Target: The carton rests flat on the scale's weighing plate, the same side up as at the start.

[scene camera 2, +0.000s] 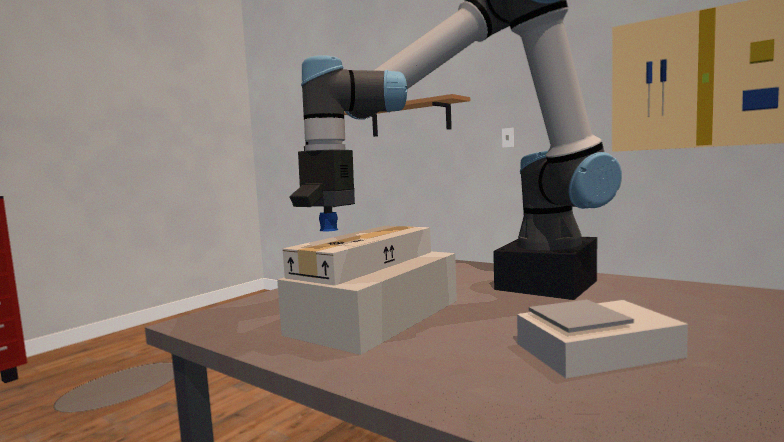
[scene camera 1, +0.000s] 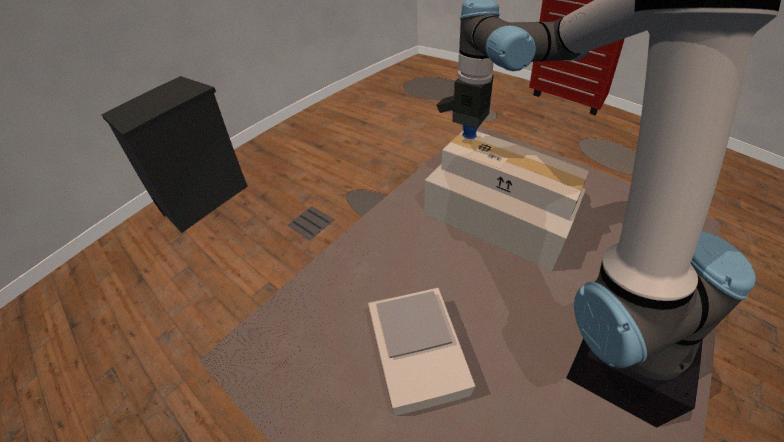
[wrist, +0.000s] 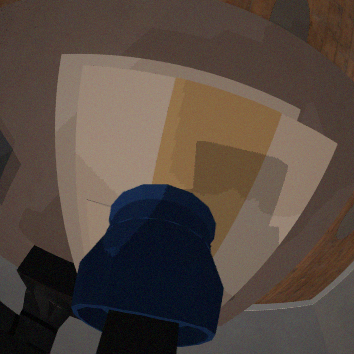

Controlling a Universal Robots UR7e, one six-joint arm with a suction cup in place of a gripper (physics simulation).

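Where they show: end effector, tool point: [scene camera 2: 328, 230] [scene camera 1: 469, 135] [wrist: 160, 231]; arm's base, origin of the base link: [scene camera 2: 549, 243] [wrist: 49, 298].
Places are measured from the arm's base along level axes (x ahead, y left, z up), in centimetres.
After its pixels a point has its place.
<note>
A long white carton [scene camera 1: 513, 181] @[x 36.9, y -22.5, z 5.0 cm] [scene camera 2: 378, 253] @[x 42.6, y -22.8, z 4.0 cm] [wrist: 122, 115] @[x 53.7, y -25.7, z 6.5 cm] with tan tape and upward arrows on its sides lies flat on a pale block [scene camera 1: 494, 230] @[x 37.6, y -16.6, z -6.0 cm] [scene camera 2: 321, 312] @[x 57.0, y -26.1, z -4.4 cm]. My gripper, a blue suction cup [scene camera 1: 469, 132] [scene camera 2: 328, 225] [wrist: 162, 210], hangs a little above the carton's top near one end, apart from it, holding nothing. The scale [scene camera 1: 430, 381] @[x 32.7, y 22.9, z -5.3 cm] [scene camera 2: 625, 351] @[x 43.7, y 22.4, z -8.1 cm] stands on the table, away from the block. Its grey weighing plate [scene camera 1: 414, 323] @[x 40.6, y 15.2, z -3.8 cm] [scene camera 2: 581, 315] @[x 42.3, y 15.8, z -3.8 cm] is bare. In the wrist view the cup hides part of the carton's top.
The table [scene camera 1: 329, 329] @[x 56.6, y 22.6, z -10.8 cm] [scene camera 2: 439, 384] @[x 61.1, y -0.3, z -10.8 cm] bears the block, the scale and the black arm base [scene camera 1: 631, 384] @[x 1.3, y 8.8, z -1.7 cm] [scene camera 2: 543, 269] @[x 10.0, y 1.1, z -4.3 cm]. A black cabinet [scene camera 1: 181, 159] is at the left in scene camera 1. A red drawer cabinet [scene camera 1: 576, 71] [scene camera 2: 10, 307] stands beyond the table.
</note>
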